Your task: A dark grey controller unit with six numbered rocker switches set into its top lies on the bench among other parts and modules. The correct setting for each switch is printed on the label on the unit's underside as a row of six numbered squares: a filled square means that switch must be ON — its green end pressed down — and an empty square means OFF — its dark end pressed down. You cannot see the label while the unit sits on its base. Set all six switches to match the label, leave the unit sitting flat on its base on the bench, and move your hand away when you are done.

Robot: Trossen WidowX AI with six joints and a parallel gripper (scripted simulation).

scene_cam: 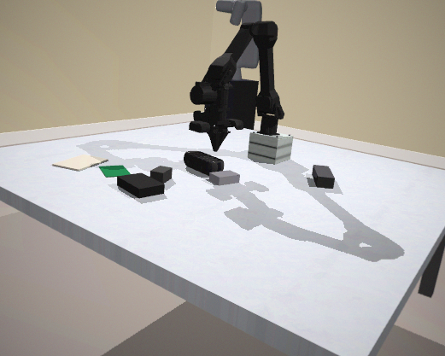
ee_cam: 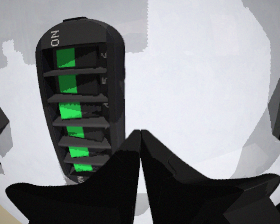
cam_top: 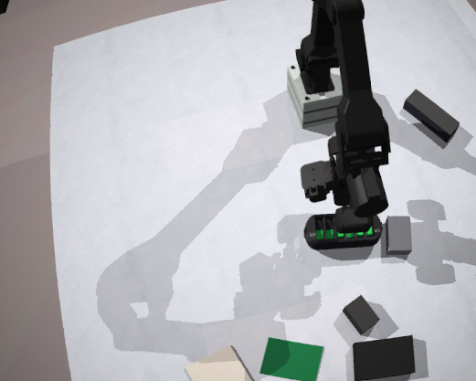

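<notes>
Right now the grey block is 70 mm ahead of my gripper tip, 110 mm to the left of it and 50 mm below it. Round my gripper tip: green card (280 mm ahead, 150 mm to the right, 60 mm below); then dark flat box (320 mm ahead, 20 mm to the left, 50 mm below); then small dark cube (220 mm ahead, 10 mm to the right, 40 mm below).
</notes>
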